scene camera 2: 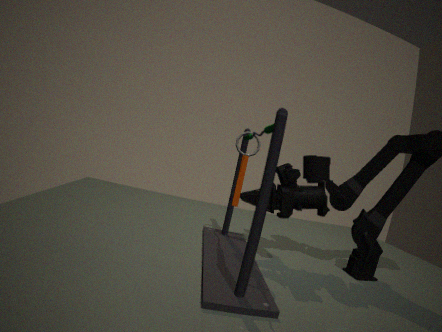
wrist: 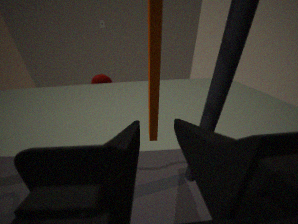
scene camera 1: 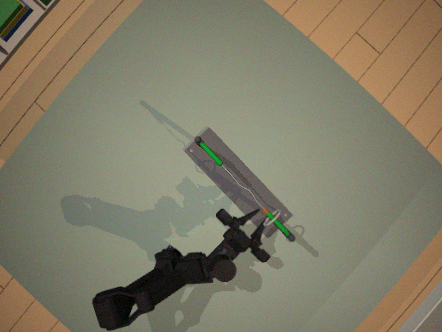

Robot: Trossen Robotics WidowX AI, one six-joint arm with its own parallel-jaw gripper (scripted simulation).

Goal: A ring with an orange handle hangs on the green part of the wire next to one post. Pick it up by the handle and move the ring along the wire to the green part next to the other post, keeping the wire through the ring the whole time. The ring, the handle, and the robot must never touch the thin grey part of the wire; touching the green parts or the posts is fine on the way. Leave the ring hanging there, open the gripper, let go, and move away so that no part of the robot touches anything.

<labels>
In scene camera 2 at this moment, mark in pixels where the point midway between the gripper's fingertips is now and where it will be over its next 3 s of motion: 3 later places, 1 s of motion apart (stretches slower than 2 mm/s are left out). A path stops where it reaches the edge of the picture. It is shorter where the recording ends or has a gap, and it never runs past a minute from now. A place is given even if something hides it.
My gripper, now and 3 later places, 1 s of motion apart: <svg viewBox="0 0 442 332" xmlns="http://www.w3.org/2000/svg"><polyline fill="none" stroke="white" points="240,196 222,198 224,192 224,192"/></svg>
</labels>
